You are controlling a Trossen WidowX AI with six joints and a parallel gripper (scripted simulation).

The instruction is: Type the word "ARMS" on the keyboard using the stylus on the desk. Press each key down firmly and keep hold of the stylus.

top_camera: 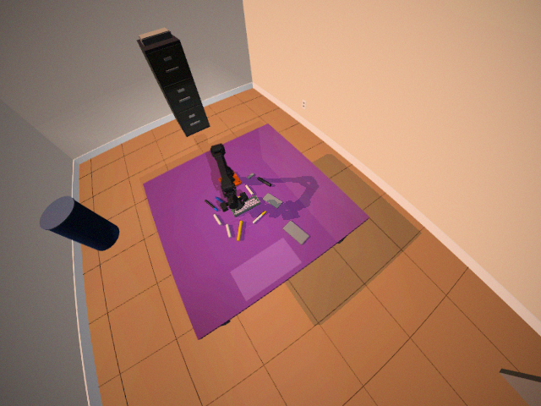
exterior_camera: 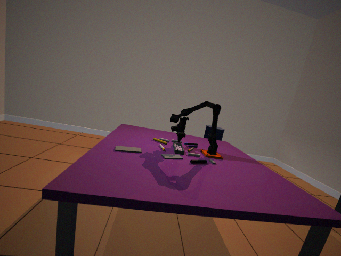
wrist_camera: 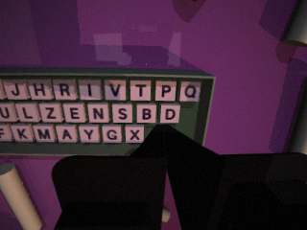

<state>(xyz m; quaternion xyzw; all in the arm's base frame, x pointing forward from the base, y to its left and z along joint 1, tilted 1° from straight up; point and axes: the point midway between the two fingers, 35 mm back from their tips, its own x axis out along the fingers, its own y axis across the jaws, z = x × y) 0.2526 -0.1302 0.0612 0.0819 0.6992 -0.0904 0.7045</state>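
Now: gripper tip 130 mm past the blue stylus, 30 mm to the left of it and 30 mm above it. The rest, counted from my gripper tip: black stick (40 mm behind, 310 mm to the left, 30 mm below); then blue-capped pen (150 mm behind, 110 mm to the right, 30 mm below).
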